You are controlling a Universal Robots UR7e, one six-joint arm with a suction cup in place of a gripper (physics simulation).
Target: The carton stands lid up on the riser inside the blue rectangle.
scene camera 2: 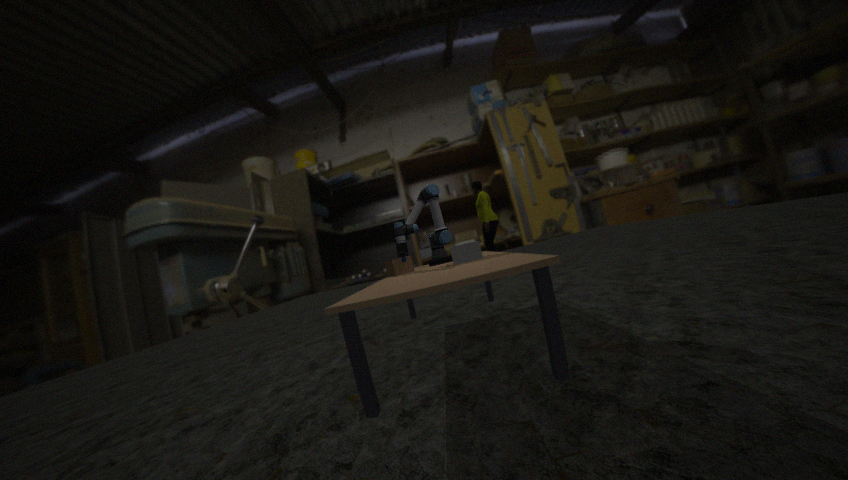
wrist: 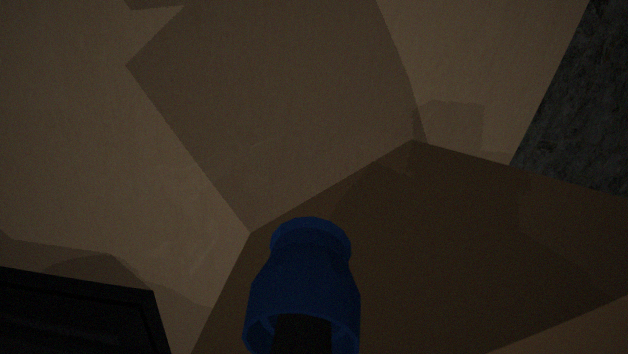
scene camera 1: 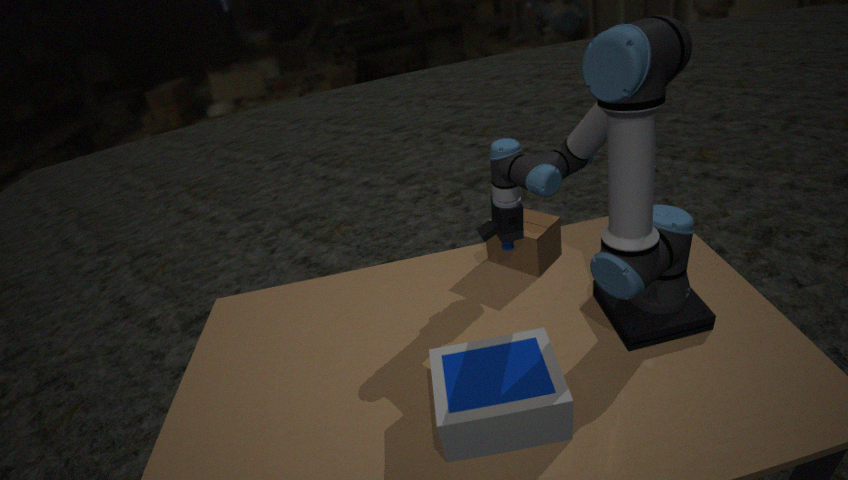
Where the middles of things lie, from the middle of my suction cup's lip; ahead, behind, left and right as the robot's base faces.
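Scene:
Suction cup, measured from the brown cardboard carton (wrist: 444, 245): 40 mm above the carton, 60 mm past it and 60 mm to the left of it.

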